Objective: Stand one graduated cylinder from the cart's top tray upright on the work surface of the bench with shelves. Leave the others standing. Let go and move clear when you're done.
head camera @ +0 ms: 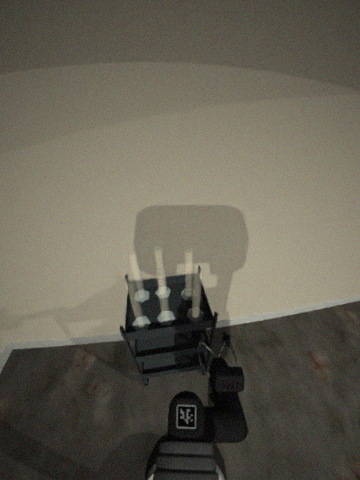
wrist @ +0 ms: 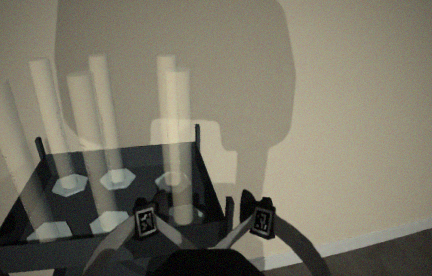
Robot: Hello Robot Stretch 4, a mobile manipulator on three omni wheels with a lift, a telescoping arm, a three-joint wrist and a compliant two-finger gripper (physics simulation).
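Places are measured from the robot's base along level axes (x ahead, y left, z up), in centimetres.
Pixels of known places: hand, tool point: (head camera: 212, 337) (wrist: 204, 210).
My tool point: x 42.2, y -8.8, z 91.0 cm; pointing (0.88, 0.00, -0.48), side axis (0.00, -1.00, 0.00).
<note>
Ahead of a thing's pixels: the offset from my tool point to its top centre. "spot": to the spot under its first point.
Several clear graduated cylinders stand upright in two rows on the cart's top tray @(spot: dx +15.2, dy +18.1, dz -21.6 cm) (head camera: 167, 328) (wrist: 50, 252). The front right cylinder @(dx +26.8, dy +4.3, dz +6.1 cm) (head camera: 197, 295) (wrist: 183, 150) is nearest to my gripper. Behind it stands the back right cylinder @(dx +40.7, dy +8.0, dz +6.1 cm) (head camera: 188, 265) (wrist: 165, 100). The front middle cylinder (head camera: 163, 297) (wrist: 90, 135) and back middle cylinder @(dx +42.0, dy +23.4, dz +6.1 cm) (wrist: 106, 110) stand further left. My gripper (head camera: 214, 342) (wrist: 203, 204) is open and empty, at the cart's front right corner. In the wrist view its left finger overlaps the tray and its right finger is right of the cart. The bench with shelves does not show.
A beige wall (head camera: 300, 225) (wrist: 360, 125) rises behind the cart, with the robot's shadow on it. A pale baseboard @(spot: dx +67.4, dy -78.2, dz -92.3 cm) (head camera: 280, 317) (wrist: 350, 244) runs along its foot. The cart's dark corner posts @(spot: dx +18.7, dy -4.8, dz -17.7 cm) (wrist: 229, 212) stick up above the tray.
</note>
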